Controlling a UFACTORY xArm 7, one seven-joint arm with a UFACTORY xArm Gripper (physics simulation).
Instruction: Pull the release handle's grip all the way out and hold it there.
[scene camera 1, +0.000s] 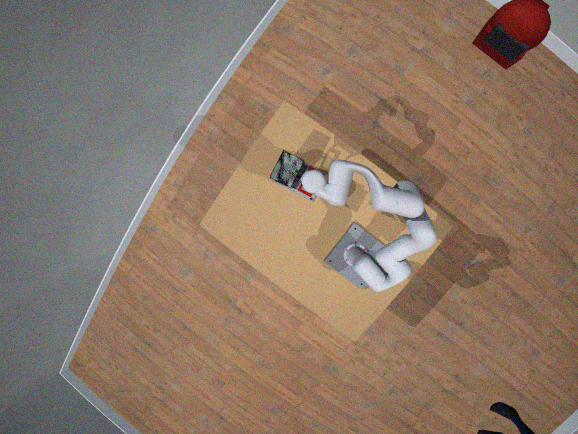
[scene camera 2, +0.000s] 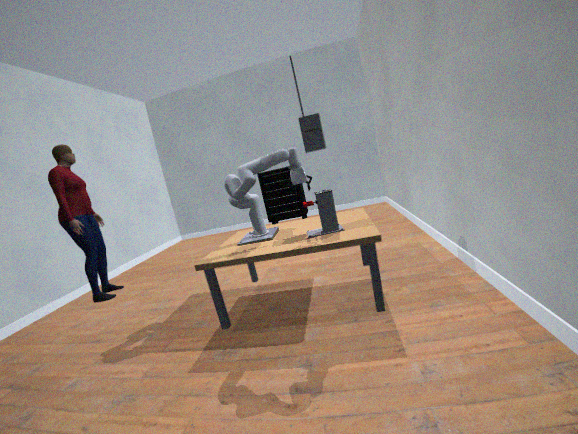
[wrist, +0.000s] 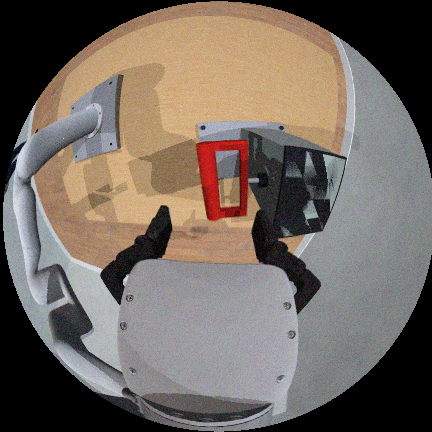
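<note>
The release handle's red grip (scene camera 1: 305, 190) (scene camera 2: 308, 203) (wrist: 210, 185) is an upright-standing rectangular loop beside a grey housing (scene camera 1: 288, 169) (scene camera 2: 327, 212) (wrist: 310, 192). A short stretch of light rod (wrist: 254, 180) shows between the loop and a black collar on the housing. My gripper (scene camera 2: 309, 183) (wrist: 211, 218) is open and empty. In scene camera 2 its fingers are above the grip, apart from it. In the wrist view the fingertips stand wide to either side of the grip's near end. In scene camera 1 the arm's wrist hides the gripper and part of the grip.
The housing stands on a grey base plate (scene camera 2: 318, 233) (wrist: 240, 131) bolted to the wooden table (scene camera 1: 270, 225) (scene camera 2: 290, 246). The arm's base plate (scene camera 1: 340, 255) (scene camera 2: 248, 239) (wrist: 111, 107) is on the same table. A person (scene camera 2: 75, 200) stands left. A grey box (scene camera 2: 312, 133) hangs behind.
</note>
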